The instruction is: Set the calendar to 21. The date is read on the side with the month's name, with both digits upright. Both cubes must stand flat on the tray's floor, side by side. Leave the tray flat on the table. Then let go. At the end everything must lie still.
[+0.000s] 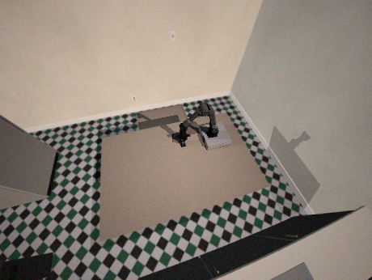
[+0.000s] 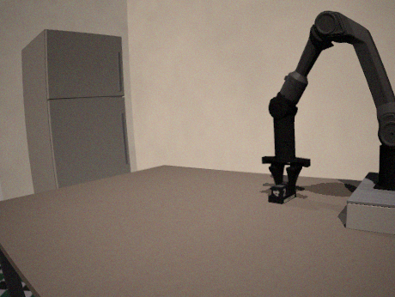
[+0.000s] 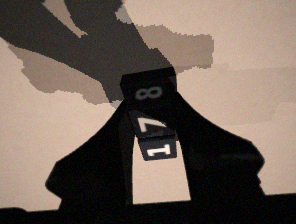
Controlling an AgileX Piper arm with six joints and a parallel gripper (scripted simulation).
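Now: the dark calendar tray 20 mm to the left of my hand and 20 mm below it. From my hand the other things lie so: dark number cube (30 mm to the left).
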